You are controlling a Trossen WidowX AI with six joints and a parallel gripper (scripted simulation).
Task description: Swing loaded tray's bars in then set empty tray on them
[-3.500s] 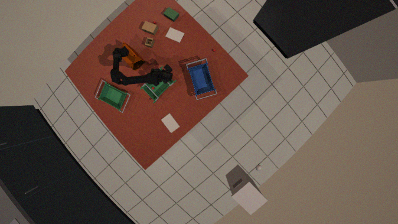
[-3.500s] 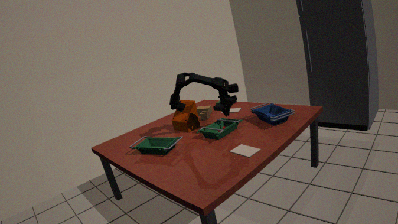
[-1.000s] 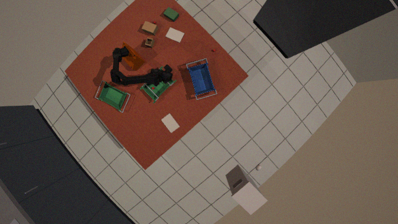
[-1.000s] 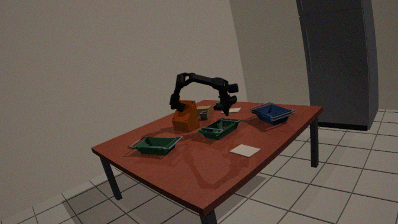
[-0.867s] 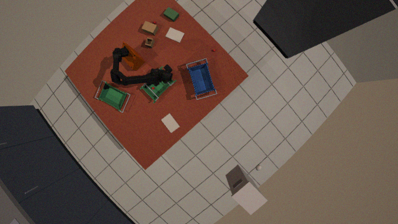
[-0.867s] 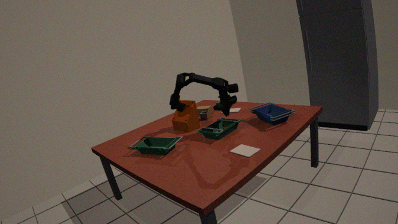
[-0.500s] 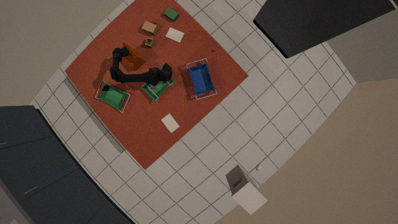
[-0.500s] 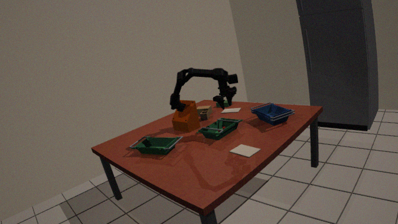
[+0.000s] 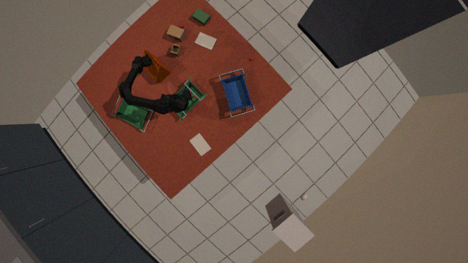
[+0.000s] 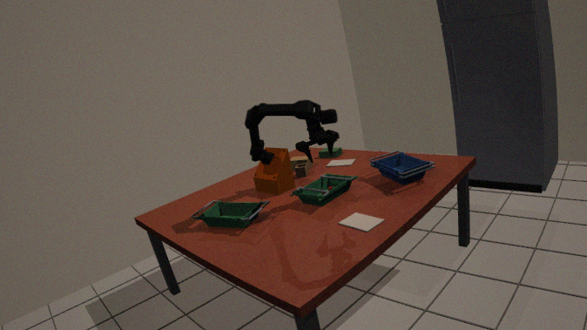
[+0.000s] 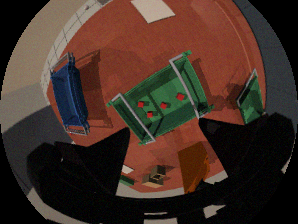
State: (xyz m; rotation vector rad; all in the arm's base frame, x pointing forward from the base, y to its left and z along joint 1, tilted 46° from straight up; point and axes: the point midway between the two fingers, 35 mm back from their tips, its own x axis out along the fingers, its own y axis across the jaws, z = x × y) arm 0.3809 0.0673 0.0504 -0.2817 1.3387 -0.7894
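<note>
Now: gripper tip 21 cm past the green tray, 39 cm to the left of it and 14 cm above it. Round my gripper tip: tan box 48 cm behind, 27 cm to the left, 15 cm below; green block 46 cm behind, 50 cm to the left, 16 cm below.
</note>
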